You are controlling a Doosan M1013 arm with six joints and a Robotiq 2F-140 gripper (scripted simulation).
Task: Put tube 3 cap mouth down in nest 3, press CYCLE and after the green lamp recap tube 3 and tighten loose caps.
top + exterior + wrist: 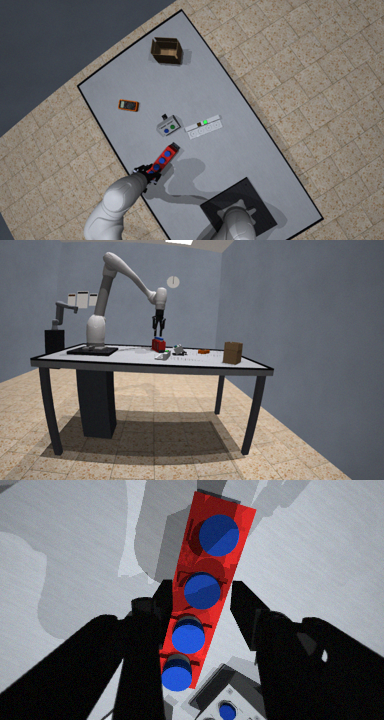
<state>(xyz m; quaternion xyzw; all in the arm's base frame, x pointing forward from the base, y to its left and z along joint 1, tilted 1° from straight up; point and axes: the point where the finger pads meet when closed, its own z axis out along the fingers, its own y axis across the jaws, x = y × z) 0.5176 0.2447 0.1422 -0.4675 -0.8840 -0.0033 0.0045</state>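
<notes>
Now: the blue cap 20 mm ahead of my hand, 50 mm to the right of it and 50 mm below it. Also, from my hand: key housing 180 mm ahead, 170 mm to the right, 110 mm below; then green ready key 160 mm ahead, 190 mm to the right, 100 mm below; then blue cycle key 160 mm ahead, 150 mm to the right, 100 mm below.
</notes>
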